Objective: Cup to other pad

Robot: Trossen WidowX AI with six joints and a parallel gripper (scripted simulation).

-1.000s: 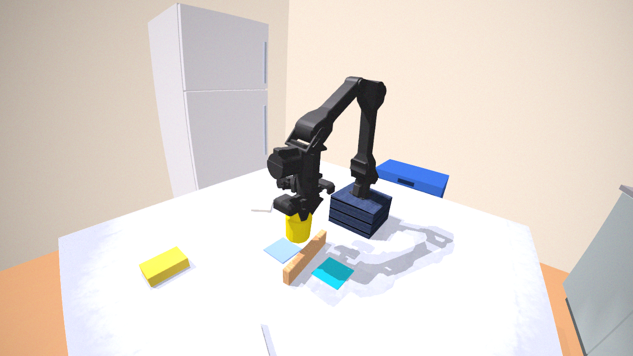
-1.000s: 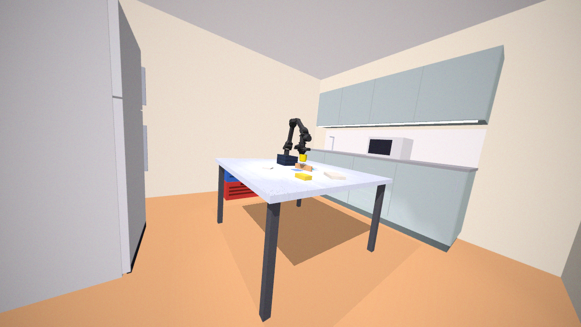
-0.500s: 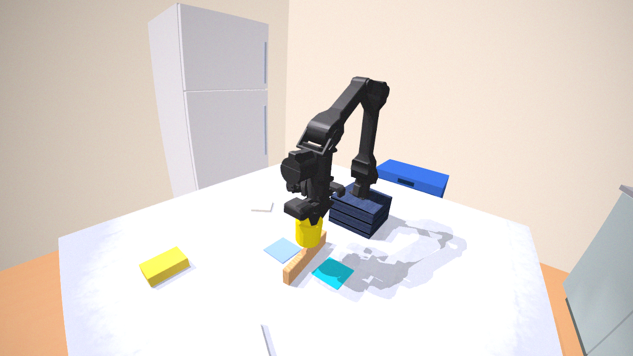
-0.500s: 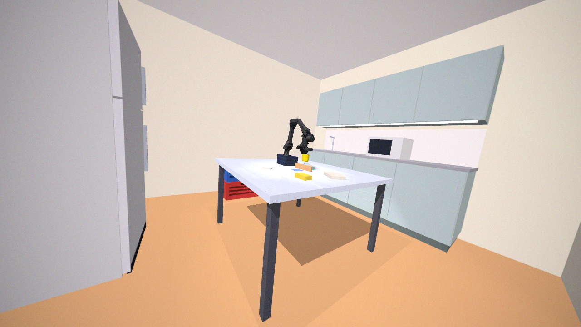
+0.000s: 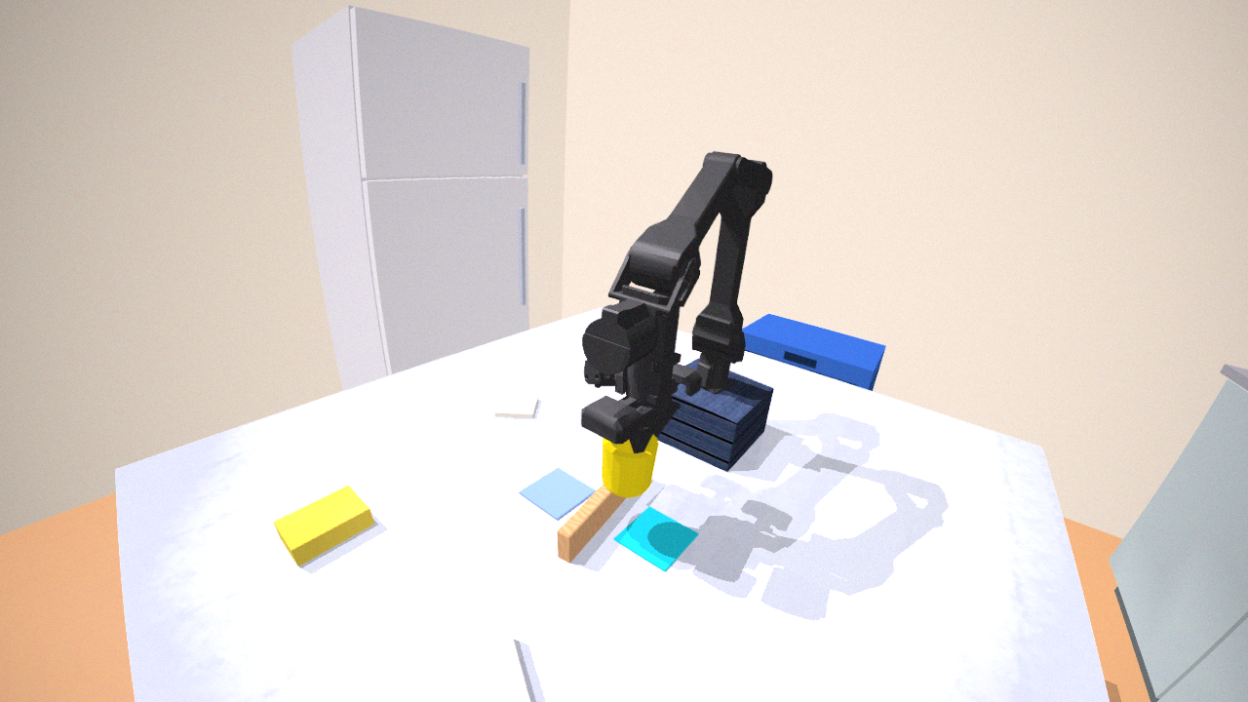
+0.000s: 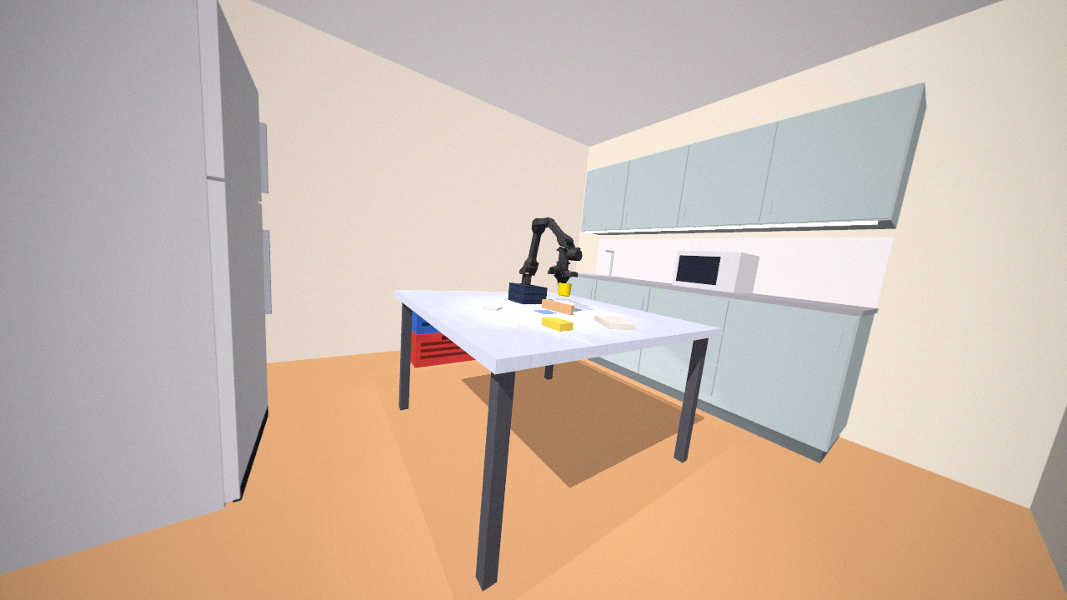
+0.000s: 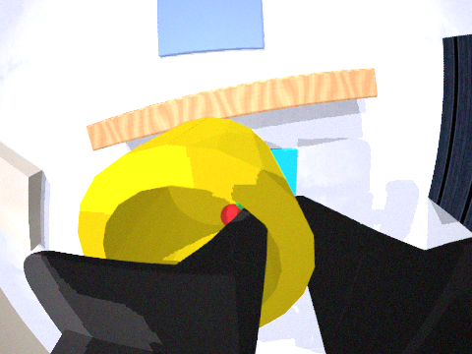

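Right now the wooden bar is 30 mm ahead of my gripper tip, 30 mm to the right of it and 100 mm below it. Round my gripper tip: light blue pad (60 mm ahead, 110 mm to the right, 130 mm below); then yellow cup (20 mm ahead); then red marble (20 mm ahead, 20 mm to the left, 20 mm below).
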